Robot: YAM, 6 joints.
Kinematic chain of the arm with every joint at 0, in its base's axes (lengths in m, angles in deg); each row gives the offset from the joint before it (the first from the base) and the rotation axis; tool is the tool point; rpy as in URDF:
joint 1: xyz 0 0 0.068 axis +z
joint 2: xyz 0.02 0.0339 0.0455 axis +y
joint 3: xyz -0.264 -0.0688 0 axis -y
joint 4: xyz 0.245 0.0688 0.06 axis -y
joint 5: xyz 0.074 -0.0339 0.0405 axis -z
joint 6: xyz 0.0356 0 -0.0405 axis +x
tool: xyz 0 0 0 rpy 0 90 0
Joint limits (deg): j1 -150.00..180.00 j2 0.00..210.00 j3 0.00..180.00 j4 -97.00..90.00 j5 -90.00..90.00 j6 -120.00..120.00
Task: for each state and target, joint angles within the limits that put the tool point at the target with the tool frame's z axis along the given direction. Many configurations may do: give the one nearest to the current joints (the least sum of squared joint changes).
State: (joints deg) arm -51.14 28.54 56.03 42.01 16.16 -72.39
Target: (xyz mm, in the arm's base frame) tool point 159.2 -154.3 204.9 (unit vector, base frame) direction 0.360 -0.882 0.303
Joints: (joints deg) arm -40.01 79.87 12.01 87.63 26.37 -72.39
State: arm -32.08 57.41 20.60 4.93 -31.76 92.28
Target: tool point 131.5 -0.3 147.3 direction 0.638 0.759 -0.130
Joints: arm -14.10 37.17 0.09 20.40 -63.07 92.28
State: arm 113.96 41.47 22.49 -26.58 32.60 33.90
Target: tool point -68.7 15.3 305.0 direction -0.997 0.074 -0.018
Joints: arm 159.12 9.28 32.28 -24.07 -16.63 33.90
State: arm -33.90 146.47 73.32 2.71 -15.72 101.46
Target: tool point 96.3 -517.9 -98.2 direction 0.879 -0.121 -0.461
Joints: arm -82.79 175.10 124.39 -12.73 -58.97 101.46
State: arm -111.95 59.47 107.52 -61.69 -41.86 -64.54
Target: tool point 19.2 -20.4 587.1 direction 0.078 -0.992 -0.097
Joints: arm -137.74 63.59 139.35 -84.80 -51.89 -64.54
